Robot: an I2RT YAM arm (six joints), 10 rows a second.
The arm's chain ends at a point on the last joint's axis. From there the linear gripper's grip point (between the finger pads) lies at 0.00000 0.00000 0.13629 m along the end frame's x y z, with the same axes.
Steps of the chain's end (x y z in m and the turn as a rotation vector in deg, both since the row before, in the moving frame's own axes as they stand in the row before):
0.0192 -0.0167 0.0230 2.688 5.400 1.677
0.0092 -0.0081 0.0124 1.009 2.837 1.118
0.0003 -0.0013 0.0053 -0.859 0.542 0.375
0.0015 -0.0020 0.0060 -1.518 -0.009 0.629
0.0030 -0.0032 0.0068 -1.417 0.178 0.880
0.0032 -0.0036 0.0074 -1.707 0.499 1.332
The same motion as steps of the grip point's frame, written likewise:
0.0321 -0.0229 0.0222 2.688 5.400 1.677
0.0160 -0.0104 0.0122 1.009 2.837 1.118
0.0016 0.0007 0.0053 -0.859 0.542 0.375
0.0015 0.0016 0.0060 -1.518 -0.009 0.629
0.0034 0.0002 0.0068 -1.417 0.178 0.880
0.0043 0.0005 0.0073 -1.707 0.499 1.332

